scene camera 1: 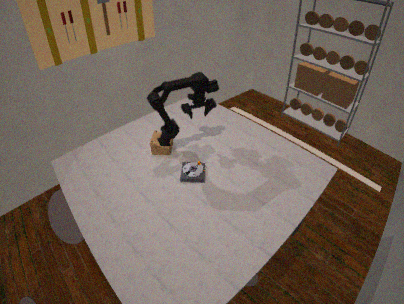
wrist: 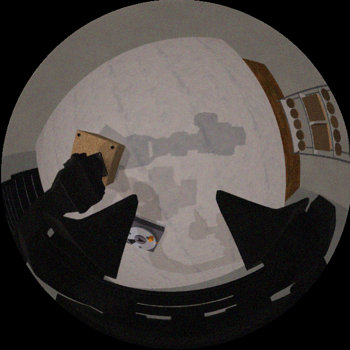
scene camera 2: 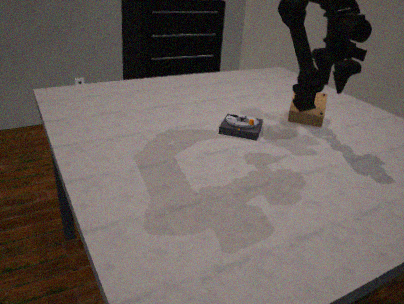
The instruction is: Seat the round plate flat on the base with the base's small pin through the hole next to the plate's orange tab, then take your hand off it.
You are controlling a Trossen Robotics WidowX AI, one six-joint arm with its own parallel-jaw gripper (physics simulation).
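Places are measured from the arm's base along level axes (x ahead, y left, z up), in metres.
Where they show: gripper, between the fingertips: [scene camera 1: 198, 117] [scene camera 2: 332, 88]; arm's base, origin of its link: [scene camera 1: 163, 142] [scene camera 2: 303, 104].
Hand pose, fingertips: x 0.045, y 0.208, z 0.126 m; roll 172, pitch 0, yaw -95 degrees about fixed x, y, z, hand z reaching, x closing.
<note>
Each offset is from my fingertips to the top centre of the thing. Level surfaces: height alone.
The round plate @(dx +0.212, dy -0.145, dz -0.135 m) [scene camera 1: 189, 173] [scene camera 2: 234, 122] [wrist: 139, 233], light grey with dark cut-outs and an orange tab @(dx +0.198, dy -0.101, dz -0.135 m) [scene camera 1: 199, 163] [scene camera 2: 251, 121] [wrist: 150, 239], lies on top of the dark square base @(dx +0.213, dy -0.144, dz -0.150 m) [scene camera 1: 193, 179] [scene camera 2: 239, 132] [wrist: 156, 229]. It looks flat or nearly so; whether the small pin is through the hole beside the tab is too small to tell. My gripper [scene camera 1: 200, 116] [wrist: 176, 197] is open and empty, high above the table and well away from the plate. In the wrist view the left finger hides part of the base and plate.
The arm stands on a wooden block [scene camera 1: 161, 146] [scene camera 2: 306, 117] [wrist: 95, 142] on the pale table @(dz -0.188 m) [scene camera 1: 150, 225] [scene camera 2: 175, 270], near the base. A shelf rack [scene camera 1: 293, 57] with round pieces and boxes stands on the floor beyond the table. A dark drawer cabinet [scene camera 2: 172, 47] stands behind.
</note>
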